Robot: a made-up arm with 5 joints. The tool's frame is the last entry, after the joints.
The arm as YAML. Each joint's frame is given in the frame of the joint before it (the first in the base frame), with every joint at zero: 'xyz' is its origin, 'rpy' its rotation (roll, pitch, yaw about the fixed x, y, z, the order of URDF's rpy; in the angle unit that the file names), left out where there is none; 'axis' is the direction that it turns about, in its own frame. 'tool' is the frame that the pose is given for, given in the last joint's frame.
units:
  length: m
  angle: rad
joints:
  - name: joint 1
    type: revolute
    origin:
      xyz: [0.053, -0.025, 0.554]
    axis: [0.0, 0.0, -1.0]
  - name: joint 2
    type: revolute
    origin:
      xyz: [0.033, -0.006, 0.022]
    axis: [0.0, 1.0, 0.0]
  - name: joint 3
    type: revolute
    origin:
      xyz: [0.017, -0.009, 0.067]
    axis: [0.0, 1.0, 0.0]
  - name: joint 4
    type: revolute
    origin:
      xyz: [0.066, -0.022, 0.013]
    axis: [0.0, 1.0, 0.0]
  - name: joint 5
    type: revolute
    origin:
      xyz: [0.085, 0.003, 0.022]
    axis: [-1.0, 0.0, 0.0]
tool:
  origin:
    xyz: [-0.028, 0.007, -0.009]
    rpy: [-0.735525, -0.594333, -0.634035]
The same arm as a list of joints. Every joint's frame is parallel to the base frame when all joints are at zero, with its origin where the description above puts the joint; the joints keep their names.
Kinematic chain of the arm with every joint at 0, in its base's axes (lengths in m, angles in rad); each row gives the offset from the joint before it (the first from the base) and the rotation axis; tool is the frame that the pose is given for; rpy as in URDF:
joint 1: xyz 0.053 -0.025 0.554 axis -z
joint 2: xyz 0.033 -0.006 0.022 axis +y
joint 3: xyz 0.017 -0.009 0.067 axis +y
joint 4: xyz 0.066 -0.022 0.013 axis +y
joint 5: xyz 0.085 0.003 0.022 axis -x
tool: xyz -0.028 0.007 -0.009 rpy -0.7355 -0.5943 -0.634

